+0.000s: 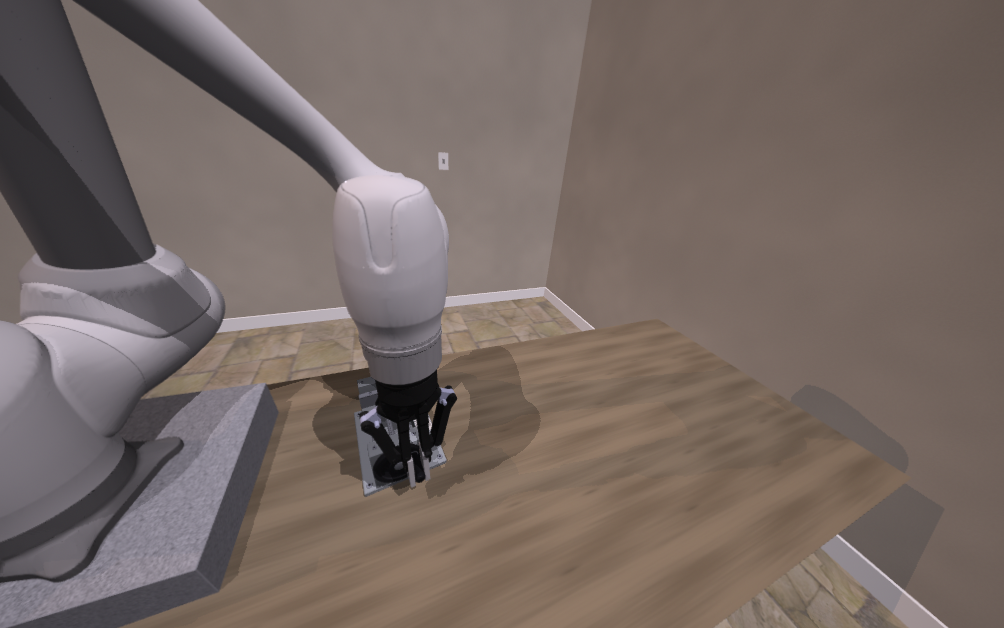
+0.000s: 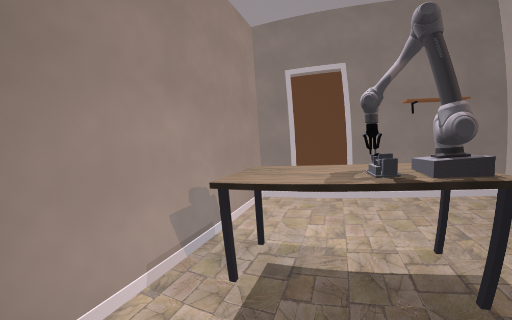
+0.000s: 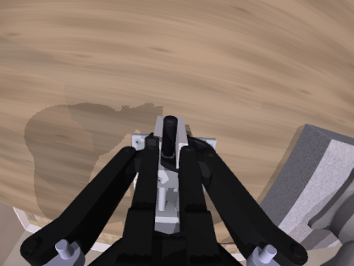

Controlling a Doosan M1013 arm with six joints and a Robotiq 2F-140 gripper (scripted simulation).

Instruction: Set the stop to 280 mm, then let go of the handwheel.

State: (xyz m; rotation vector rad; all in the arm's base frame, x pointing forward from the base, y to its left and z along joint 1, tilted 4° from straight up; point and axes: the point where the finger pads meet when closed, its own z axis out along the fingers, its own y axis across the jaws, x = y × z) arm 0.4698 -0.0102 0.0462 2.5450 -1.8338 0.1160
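Now: hand 2 cm to the right of the handwheel, 2 cm above it and 1 cm past it.
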